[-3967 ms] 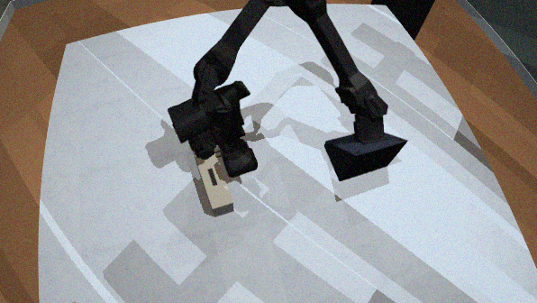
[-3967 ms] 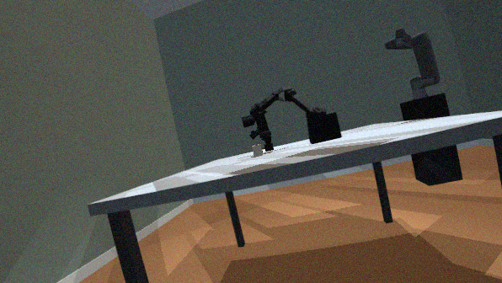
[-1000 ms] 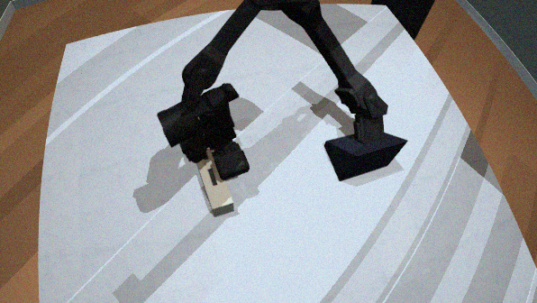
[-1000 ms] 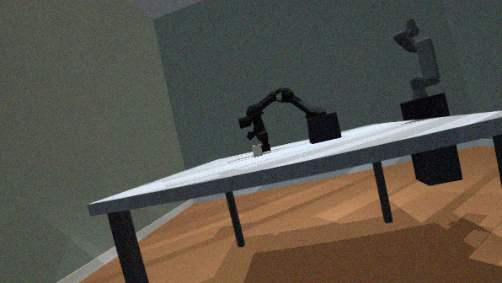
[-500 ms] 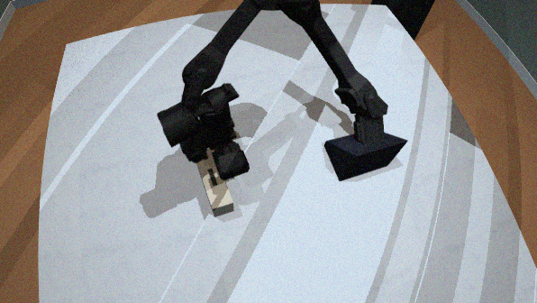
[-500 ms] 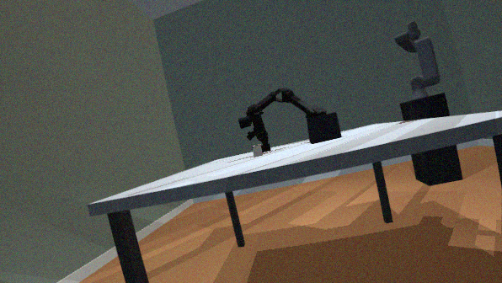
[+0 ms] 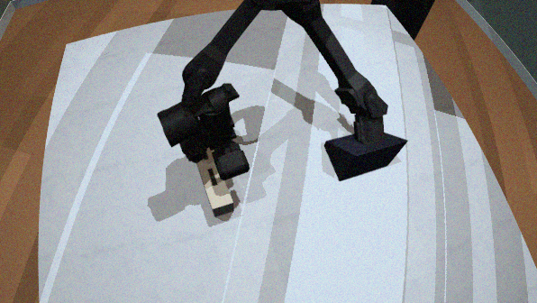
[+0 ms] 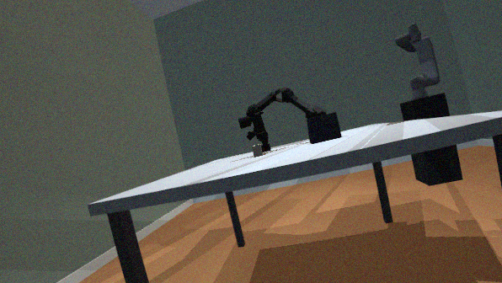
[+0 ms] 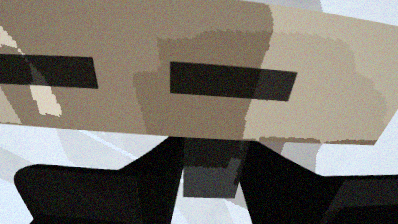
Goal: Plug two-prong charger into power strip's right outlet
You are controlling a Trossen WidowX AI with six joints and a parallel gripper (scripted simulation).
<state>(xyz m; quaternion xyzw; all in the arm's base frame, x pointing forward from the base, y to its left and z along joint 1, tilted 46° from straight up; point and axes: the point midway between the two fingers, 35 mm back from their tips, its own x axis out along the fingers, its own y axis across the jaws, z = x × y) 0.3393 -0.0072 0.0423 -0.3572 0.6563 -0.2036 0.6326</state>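
The black charger is 20 mm ahead of my gripper tip and 10 mm above it.
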